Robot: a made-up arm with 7 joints. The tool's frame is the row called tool. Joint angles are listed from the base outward. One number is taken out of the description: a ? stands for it. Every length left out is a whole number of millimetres.
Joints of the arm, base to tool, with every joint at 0 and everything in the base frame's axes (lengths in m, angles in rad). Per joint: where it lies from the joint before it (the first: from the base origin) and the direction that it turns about. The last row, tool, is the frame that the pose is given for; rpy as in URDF.
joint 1: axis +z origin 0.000 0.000 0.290
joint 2: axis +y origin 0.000 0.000 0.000
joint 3: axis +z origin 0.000 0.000 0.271
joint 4: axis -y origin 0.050 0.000 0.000
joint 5: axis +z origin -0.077 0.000 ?
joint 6: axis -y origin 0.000 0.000 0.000
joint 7: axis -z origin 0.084 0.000 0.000
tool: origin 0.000 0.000 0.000 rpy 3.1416 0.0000 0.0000
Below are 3 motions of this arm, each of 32 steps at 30 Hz.
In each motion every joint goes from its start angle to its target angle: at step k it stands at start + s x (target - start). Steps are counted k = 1, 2, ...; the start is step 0. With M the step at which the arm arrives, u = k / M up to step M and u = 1 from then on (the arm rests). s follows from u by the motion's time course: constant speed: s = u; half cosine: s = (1 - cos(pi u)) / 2; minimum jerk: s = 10 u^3 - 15 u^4 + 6 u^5.
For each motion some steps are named. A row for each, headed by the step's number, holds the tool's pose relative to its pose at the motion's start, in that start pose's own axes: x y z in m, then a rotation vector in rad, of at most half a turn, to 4 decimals.
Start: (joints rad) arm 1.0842 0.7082 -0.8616 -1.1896 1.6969 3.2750 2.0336
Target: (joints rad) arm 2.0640 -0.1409 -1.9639 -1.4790 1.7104 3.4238 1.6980
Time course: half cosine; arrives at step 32
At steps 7, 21, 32:
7: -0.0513 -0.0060 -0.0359 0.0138 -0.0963 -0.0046
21: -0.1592 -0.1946 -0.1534 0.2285 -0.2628 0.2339
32: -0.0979 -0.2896 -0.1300 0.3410 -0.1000 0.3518

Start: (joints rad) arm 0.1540 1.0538 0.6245 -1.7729 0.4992 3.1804 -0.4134
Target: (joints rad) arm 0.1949 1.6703 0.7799 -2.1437 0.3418 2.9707 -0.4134
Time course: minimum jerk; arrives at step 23
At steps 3, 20, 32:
3: -0.0059 0.0009 0.0053 0.0044 -0.0199 0.0022
20: -0.3713 -0.0276 0.1247 0.3674 -1.0333 0.1446
32: -0.3779 -0.0294 0.1238 0.3767 -1.0510 0.1478

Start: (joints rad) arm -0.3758 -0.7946 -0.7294 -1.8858 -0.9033 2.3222 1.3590
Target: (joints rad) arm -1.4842 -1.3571 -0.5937 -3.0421 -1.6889 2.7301 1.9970
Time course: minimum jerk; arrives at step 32
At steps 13, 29, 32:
13: -0.0394 0.1042 -0.0022 -0.0975 0.2048 0.0658
29: -0.2230 0.2598 0.0009 -0.1785 0.4680 0.0595
32: -0.2253 0.2611 0.0015 -0.1793 0.4694 0.0587

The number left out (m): 0.357
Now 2 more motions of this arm.
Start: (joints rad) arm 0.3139 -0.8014 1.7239 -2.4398 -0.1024 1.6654 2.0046
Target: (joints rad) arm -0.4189 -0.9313 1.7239 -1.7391 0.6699 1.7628 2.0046
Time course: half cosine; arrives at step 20
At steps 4, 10, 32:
4: 0.0157 -0.0191 -0.0127 -0.0231 -0.1021 0.0471
10: 0.0948 -0.0992 -0.0480 -0.0849 -0.5093 0.2587
32: 0.2066 -0.1843 -0.0523 -0.0788 -0.9511 0.5243

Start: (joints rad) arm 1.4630 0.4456 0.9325 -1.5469 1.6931 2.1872 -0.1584
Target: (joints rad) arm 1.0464 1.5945 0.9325 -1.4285 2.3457 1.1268 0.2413
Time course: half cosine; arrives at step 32
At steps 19, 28, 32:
19: 0.1670 0.2131 -0.1920 1.0615 -0.2884 0.6511
28: 0.1857 0.3320 -0.2800 1.6631 -0.4059 0.5769
32: 0.1853 0.3472 -0.2894 1.7322 -0.4153 0.5485

